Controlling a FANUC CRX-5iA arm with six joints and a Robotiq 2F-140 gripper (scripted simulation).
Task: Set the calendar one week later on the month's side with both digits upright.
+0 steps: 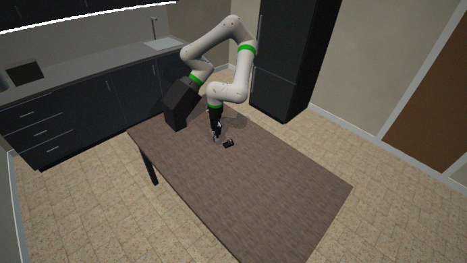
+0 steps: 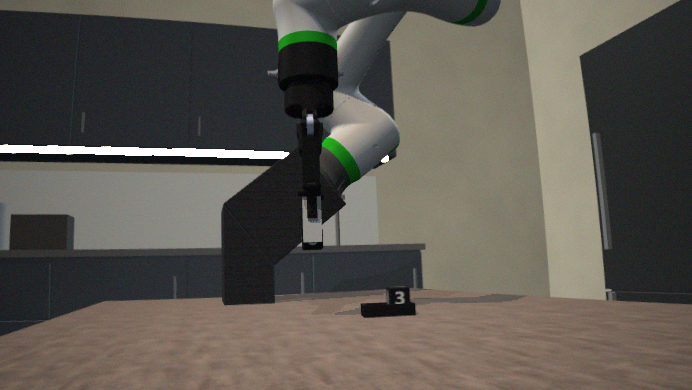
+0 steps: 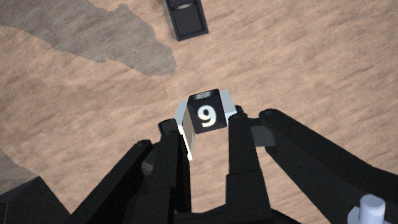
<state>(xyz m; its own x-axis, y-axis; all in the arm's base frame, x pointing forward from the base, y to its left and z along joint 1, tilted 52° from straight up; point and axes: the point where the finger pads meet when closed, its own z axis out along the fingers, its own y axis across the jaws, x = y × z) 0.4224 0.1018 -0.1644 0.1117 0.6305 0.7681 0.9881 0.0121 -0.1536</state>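
My hand is 120 mm to the right of the cube, 120 mm above it and 10 mm short of it. From my hand the other things lie so: black tray 130 mm below, 110 mm to the left, 10 mm ahead.
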